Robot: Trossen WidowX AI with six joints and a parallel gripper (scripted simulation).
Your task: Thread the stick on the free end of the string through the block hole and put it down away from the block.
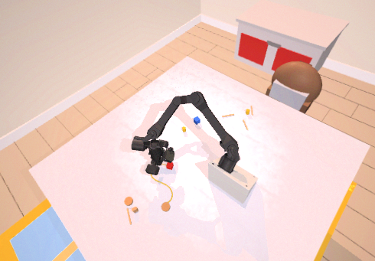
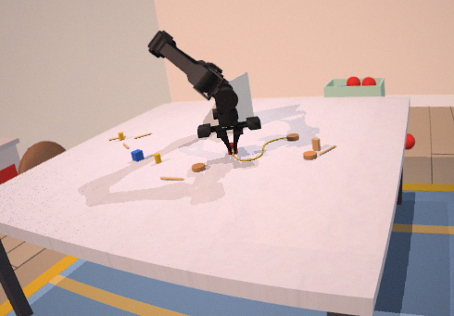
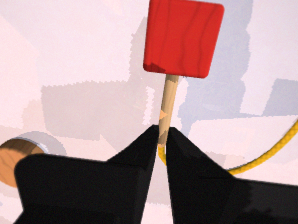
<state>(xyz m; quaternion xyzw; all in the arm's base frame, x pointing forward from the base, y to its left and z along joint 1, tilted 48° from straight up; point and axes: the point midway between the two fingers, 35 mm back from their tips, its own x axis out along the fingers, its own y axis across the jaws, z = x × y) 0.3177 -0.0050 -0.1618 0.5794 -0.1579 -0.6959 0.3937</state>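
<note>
My gripper tip is now 50 mm past the red block and 20 mm to the left of it. Also, from my gripper tip: thin wooden stick 10 mm behind, 10 mm to the right; then yellow peg 30 mm ahead, 250 mm to the right; then small wooden block 60 mm behind, 250 mm to the left.
</note>
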